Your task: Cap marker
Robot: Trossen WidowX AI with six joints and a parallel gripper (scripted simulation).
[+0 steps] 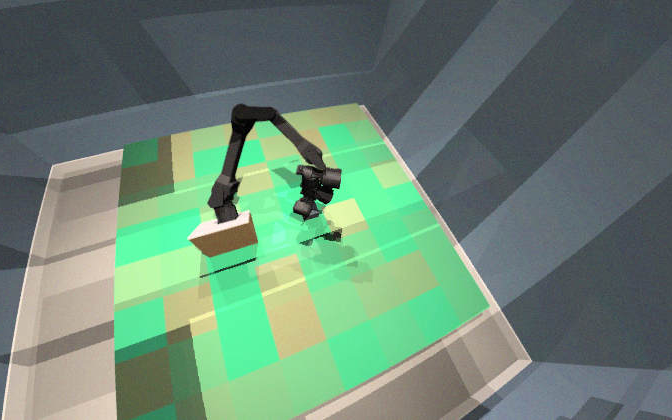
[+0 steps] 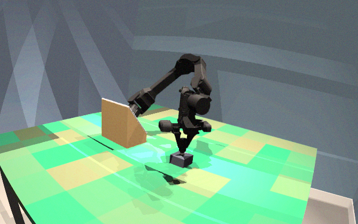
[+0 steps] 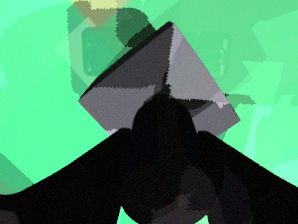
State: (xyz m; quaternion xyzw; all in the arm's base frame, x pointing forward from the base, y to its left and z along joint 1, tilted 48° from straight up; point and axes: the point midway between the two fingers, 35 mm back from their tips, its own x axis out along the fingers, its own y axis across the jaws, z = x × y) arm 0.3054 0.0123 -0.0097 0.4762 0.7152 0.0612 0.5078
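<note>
Now: the dark cap 10 mm above my gripper tip. Round my gripper tip: grey holder block (50 mm below).
</note>
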